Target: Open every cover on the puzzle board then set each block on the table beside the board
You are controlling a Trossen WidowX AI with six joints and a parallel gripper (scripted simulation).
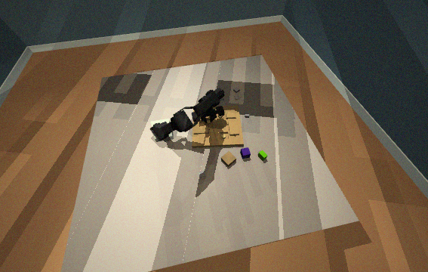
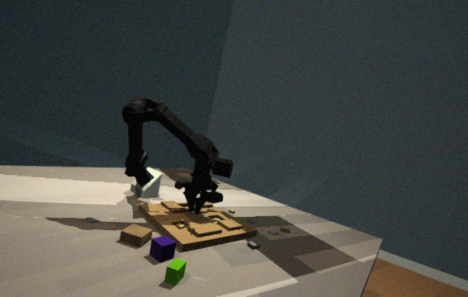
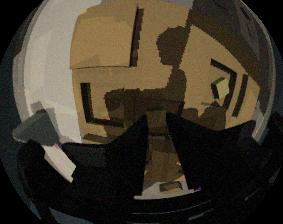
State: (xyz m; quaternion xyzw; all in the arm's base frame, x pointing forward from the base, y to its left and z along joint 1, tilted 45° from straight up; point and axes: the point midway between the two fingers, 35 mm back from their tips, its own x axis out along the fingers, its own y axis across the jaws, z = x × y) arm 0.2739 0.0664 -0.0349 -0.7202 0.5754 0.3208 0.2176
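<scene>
The tan puzzle board lies 5 cm ahead of my gripper tip. Round my gripper tip: purple block (19 cm ahead, 23 cm to the right, 1 cm above); brown block (10 cm ahead, 26 cm to the right); green block (28 cm ahead, 25 cm to the right).
</scene>
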